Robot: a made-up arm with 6 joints.
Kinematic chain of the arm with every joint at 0, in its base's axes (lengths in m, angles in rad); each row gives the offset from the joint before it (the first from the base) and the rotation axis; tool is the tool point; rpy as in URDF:
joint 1: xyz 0 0 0.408 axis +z
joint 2: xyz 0 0 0 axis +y
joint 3: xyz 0.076 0 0.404 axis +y
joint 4: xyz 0.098 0 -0.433 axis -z
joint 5: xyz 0 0 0 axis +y
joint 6: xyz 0.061 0 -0.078 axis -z
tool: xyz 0 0 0 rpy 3.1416 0 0
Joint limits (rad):
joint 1: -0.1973..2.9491
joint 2: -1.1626..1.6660
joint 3: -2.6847..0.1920
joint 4: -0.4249..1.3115
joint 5: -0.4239..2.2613
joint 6: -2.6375..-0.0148
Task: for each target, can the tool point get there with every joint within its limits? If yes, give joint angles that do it. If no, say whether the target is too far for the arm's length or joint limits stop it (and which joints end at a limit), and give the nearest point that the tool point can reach.
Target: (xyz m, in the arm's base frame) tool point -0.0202 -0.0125 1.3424
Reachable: yes | joints 0.6366 -0.4291 -2.3074 -0.0453 0.2050 -0.3183
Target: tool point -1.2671 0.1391 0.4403
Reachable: no: too far | nearest point -0.9374 0.1687 0.4322 | short by 0.331 m
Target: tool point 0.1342 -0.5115 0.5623
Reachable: no: joint limits stop it (at a limit: joint 2, joint 3, joint 4, joint 5) | nearest point 0.1730 -0.6595 0.9186 | short by 0.388 m
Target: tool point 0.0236 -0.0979 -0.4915
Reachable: no: joint limits stop it (at a limit: joint 1, joint 2) | nearest point 0.1660 -0.0548 -0.1993 | short by 0.328 m
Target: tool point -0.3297 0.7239 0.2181
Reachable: yes | joints 2.0303 1.0013 -1.6203 0.5721 0.1674 -2.1956
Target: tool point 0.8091 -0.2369 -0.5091
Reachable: no: too far | nearest point 0.6418 -0.1438 -0.1800 | short by 0.381 m
